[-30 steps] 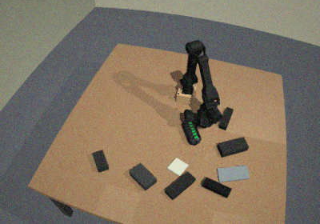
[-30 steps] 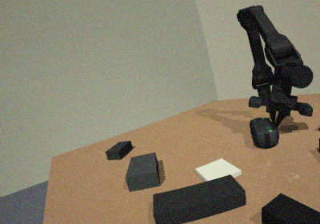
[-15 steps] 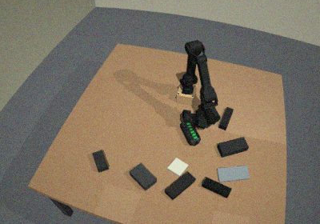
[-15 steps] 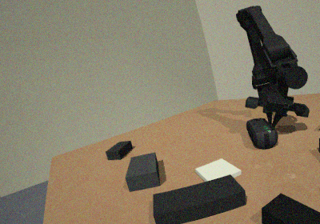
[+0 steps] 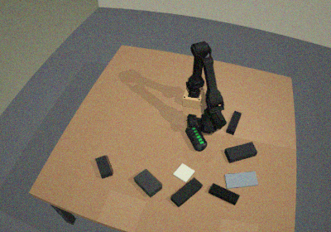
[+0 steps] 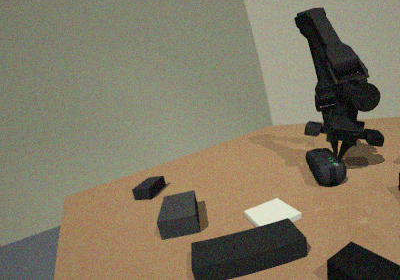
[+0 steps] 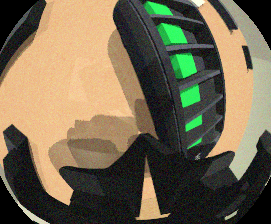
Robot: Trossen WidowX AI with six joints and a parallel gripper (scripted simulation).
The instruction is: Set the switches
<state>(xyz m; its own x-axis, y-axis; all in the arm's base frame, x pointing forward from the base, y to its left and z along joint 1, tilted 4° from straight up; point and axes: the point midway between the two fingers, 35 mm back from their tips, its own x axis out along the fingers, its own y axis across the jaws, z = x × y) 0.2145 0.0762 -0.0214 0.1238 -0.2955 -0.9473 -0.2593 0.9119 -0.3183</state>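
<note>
Now: the white tile 27 cm ahead of my gripper tip and 3 cm to the right of it. The rest, counted from my gripper tip: slim dark block 10 cm behind, 18 cm to the left, 1 cm above; grey plate 26 cm ahead, 25 cm to the left.
</note>
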